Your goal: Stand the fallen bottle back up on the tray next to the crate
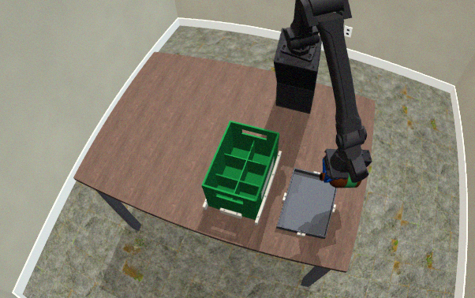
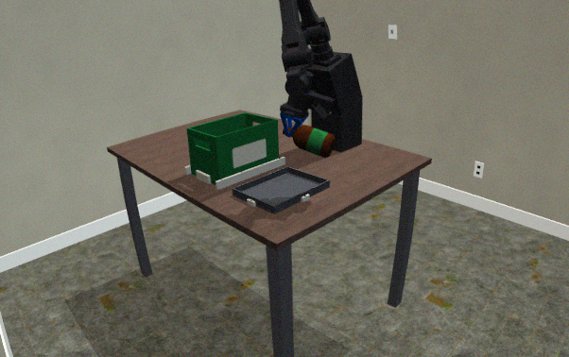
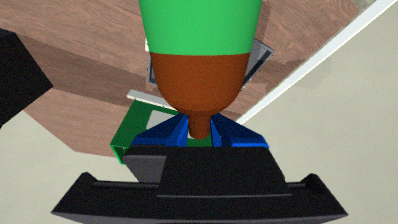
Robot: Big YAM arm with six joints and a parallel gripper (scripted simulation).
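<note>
The bottle is 50 mm to the left of my hand, 30 mm behind it and 10 mm below it. From my hand the other things lie so: tray: 180 mm below, 20 mm to the right, 20 mm ahead; then green crate: 290 mm to the right, 110 mm below, 40 mm ahead.
</note>
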